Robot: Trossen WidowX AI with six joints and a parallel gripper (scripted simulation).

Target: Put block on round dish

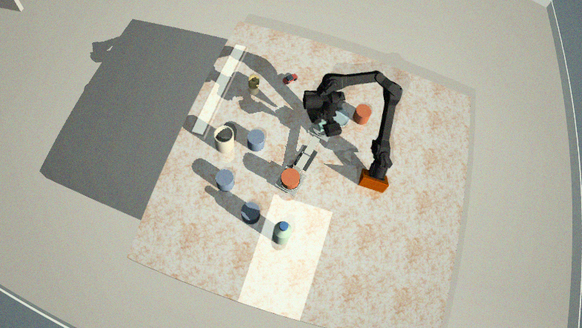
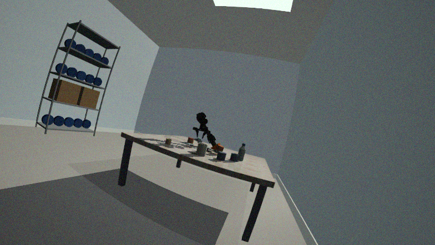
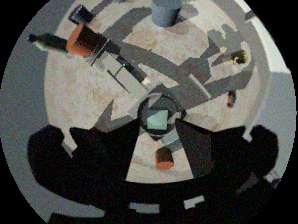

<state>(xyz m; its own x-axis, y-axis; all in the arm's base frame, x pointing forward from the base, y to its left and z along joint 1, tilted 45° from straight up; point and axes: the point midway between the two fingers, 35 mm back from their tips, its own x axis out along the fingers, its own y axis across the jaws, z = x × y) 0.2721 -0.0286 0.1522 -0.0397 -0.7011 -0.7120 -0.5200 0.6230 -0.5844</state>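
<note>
My gripper tip is 20 mm above the pale green block. From my gripper tip the other things lie so: red toy car (250 mm to the right, 200 mm ahead, 90 mm below); pale blue round dish (120 mm to the right, 100 mm below, 60 mm behind); cream cup (370 mm ahead, 160 mm to the left, 60 mm below).
</note>
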